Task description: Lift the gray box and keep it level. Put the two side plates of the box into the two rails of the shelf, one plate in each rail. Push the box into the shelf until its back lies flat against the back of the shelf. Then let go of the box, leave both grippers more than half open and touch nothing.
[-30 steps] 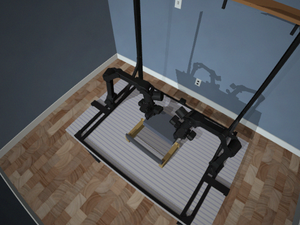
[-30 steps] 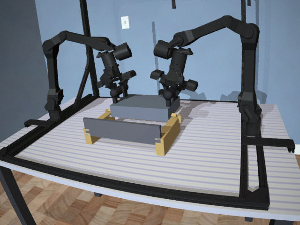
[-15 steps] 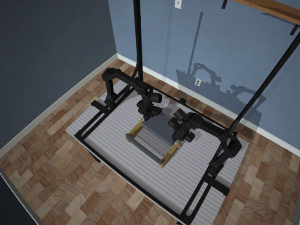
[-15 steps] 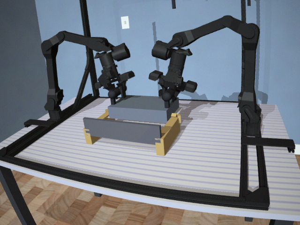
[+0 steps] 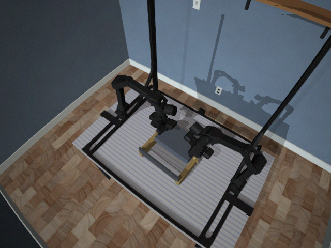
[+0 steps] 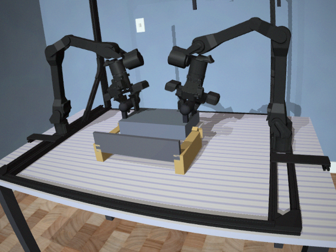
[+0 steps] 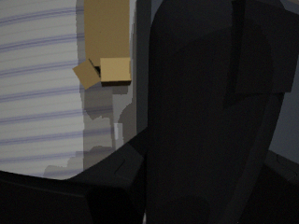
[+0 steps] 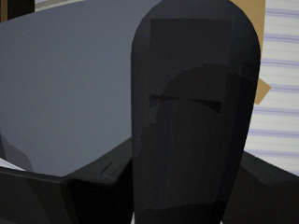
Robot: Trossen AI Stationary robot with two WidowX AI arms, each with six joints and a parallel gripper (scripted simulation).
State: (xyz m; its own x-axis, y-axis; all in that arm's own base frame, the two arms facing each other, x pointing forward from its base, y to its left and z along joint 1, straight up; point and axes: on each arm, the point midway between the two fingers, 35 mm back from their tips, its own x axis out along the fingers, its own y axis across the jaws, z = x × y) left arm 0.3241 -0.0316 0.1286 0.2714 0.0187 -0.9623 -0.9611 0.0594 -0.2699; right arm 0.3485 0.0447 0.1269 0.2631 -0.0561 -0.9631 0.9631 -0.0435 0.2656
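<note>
My right hand is 1 cm short of the gray box, 12 cm to the right of it and 5 cm above it. The rest, counted from my right hand: gray back plate: 21 cm ahead, 11 cm to the left, 7 cm below.
My left gripper is now 12 cm to the left of the gray box, 5 cm above it and 1 cm past it. Also, from my left hand: gray back plate (20 cm ahead, 13 cm to the right, 7 cm below).
</note>
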